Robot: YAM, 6 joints.
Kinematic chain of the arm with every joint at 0, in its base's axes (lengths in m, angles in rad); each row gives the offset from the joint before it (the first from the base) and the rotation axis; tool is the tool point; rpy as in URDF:
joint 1: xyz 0 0 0.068 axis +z
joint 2: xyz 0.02 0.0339 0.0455 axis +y
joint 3: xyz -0.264 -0.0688 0 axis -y
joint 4: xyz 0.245 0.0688 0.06 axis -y
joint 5: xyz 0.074 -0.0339 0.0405 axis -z
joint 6: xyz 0.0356 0 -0.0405 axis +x
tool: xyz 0 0 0 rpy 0 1.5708 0
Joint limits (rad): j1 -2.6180..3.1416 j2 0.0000..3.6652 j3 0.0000..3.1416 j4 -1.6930..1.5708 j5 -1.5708..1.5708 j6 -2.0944..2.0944
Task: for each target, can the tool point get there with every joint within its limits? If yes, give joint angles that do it. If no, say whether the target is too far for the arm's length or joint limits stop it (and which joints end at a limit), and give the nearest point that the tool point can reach.
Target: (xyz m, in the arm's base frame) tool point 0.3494 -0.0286 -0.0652
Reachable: yes | joints -0.0997 2.5435 1.2510 -0.3951 -0.1782 0.4378
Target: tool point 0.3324 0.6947 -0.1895
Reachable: no: too far | nearest point 0.2591 0.5415 -0.1209 | short by 0.183 m
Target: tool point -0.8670 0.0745 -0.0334
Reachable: no: too far | nearest point -0.6344 0.0545 0.0069 | short by 0.237 m
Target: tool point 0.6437 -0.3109 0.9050
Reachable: no: too far | nearest point 0.3898 -0.1883 0.5838 | short by 0.427 m
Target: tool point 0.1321 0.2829 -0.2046
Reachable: yes | joints 1.2178 3.1238 1.6322 -0.6372 0.8228 0.6838
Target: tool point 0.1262 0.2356 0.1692
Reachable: yes | joints 1.1988 1.8004 1.0664 -1.2597 1.1151 -0.0653
